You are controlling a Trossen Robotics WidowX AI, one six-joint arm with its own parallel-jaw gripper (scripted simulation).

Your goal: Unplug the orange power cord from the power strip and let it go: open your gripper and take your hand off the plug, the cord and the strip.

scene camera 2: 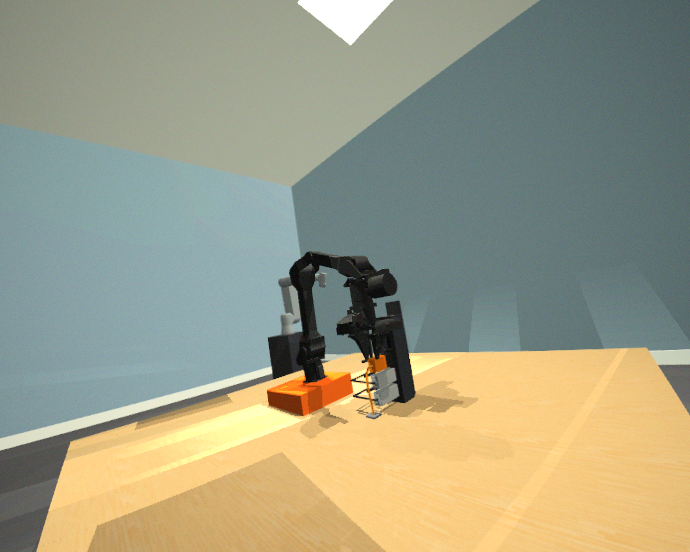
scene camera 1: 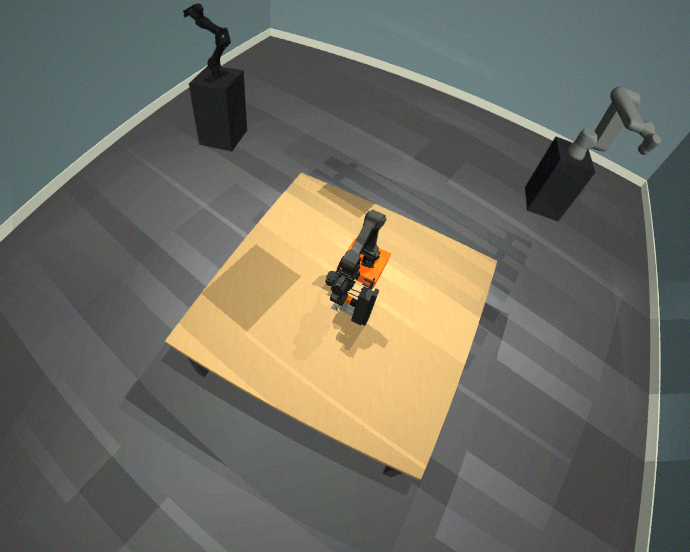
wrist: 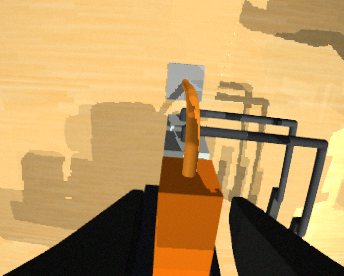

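You'd find my gripper (scene camera 2: 372,359) in the scene, and the wrist view shows the gripper too (wrist: 187,204).
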